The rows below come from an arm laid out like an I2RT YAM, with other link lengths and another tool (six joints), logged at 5 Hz.
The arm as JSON. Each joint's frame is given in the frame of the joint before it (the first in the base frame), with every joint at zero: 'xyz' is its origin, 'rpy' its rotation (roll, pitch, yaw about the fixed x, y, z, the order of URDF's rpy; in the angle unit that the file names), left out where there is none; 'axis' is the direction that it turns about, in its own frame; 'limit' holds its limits. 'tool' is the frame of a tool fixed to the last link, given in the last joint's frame.
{
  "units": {
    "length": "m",
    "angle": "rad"
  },
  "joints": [
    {
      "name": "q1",
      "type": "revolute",
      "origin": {
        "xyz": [
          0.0,
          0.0,
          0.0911
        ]
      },
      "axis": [
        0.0,
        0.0,
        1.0
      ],
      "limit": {
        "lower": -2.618,
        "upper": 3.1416
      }
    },
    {
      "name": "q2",
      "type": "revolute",
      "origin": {
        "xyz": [
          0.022,
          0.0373,
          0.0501
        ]
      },
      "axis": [
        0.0,
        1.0,
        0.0
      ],
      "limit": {
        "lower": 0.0,
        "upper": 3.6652
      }
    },
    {
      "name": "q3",
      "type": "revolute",
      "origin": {
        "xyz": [
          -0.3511,
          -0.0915,
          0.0
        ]
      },
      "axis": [
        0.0,
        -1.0,
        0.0
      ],
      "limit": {
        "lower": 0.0,
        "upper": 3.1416
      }
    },
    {
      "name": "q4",
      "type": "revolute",
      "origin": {
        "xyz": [
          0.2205,
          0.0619,
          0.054
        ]
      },
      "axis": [
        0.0,
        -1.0,
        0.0
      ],
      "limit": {
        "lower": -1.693,
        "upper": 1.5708
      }
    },
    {
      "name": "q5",
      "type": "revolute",
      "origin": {
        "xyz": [
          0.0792,
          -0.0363,
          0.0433
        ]
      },
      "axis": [
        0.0,
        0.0,
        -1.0
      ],
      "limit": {
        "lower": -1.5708,
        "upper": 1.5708
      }
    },
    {
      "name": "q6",
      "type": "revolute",
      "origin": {
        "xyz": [
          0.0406,
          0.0,
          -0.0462
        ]
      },
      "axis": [
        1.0,
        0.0,
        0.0
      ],
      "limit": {
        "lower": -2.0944,
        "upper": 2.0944
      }
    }
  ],
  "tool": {
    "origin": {
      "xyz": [
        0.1,
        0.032,
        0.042
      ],
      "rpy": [
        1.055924,
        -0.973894,
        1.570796
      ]
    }
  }
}
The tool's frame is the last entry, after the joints.
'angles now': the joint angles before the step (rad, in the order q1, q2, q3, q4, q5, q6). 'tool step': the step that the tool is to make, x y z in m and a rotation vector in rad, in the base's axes. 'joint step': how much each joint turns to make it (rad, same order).
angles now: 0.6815, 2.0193, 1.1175, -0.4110, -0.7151, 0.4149
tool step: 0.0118, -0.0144, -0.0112, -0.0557, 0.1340, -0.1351
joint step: -0.0322, 0.0145, 0.0044, -0.0336, -0.0137, 0.1455
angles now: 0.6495, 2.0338, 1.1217, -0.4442, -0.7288, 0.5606
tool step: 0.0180, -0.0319, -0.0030, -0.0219, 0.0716, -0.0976
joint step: -0.0859, 0.0000, 0.0025, -0.0595, -0.0202, 0.0213
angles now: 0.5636, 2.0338, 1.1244, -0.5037, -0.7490, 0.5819
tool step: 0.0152, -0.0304, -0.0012, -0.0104, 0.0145, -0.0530
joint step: -0.0831, -0.0001, 0.0026, -0.0485, -0.0023, -0.0411
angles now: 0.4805, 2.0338, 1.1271, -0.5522, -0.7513, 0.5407
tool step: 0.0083, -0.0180, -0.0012, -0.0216, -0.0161, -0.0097
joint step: -0.0461, 0.0018, 0.0106, -0.0394, 0.0229, -0.0526
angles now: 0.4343, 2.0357, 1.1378, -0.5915, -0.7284, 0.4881
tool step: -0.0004, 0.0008, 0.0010, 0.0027, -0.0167, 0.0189
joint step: 0.0005, -0.0001, 0.0026, -0.0030, 0.0031, -0.0250
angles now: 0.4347, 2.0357, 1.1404, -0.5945, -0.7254, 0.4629
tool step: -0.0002, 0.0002, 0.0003, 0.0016, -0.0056, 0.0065
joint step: -0.0001, 0.0000, 0.0002, -0.0004, 0.0004, -0.0089
